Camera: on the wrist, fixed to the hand. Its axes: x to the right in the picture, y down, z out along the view.
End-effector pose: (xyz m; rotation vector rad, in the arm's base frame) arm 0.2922 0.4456 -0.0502 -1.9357 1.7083 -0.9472
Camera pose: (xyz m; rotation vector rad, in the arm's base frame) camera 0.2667 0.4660 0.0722 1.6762 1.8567 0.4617
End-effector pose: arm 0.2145 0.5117 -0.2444 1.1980 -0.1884 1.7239
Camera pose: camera 0.2016 0.6143 -0.3176 0.2796 1.0659 -1.1316
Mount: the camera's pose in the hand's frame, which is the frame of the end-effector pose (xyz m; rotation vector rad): 0.0075 -0.0689 -0.1061 0.0483 -0.1536 -3.1153
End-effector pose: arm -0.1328 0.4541 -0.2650 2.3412 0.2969 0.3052
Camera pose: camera -0.1664 0.5735 -0.2390 -0.2753 2.6289 -1.2217
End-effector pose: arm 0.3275 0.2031 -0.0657 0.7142 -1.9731 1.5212
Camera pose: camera 0.3805 0.2904 0.0094 1.8326 0.6027 -0.6372
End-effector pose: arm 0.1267 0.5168 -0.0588 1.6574 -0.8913 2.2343
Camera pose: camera 0.0753 0.6321 -0.0477 0.7648 1.2435 -0.2734
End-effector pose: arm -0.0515 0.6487 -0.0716 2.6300 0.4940 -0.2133
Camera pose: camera -0.0635 0.7572 -0.0073 0.5044 -2.8179 0.8278
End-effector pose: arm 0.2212 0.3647 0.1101 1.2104 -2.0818 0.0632
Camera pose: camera 0.3312 0.3605 0.1729 -2.5389 -1.3733 1.1427
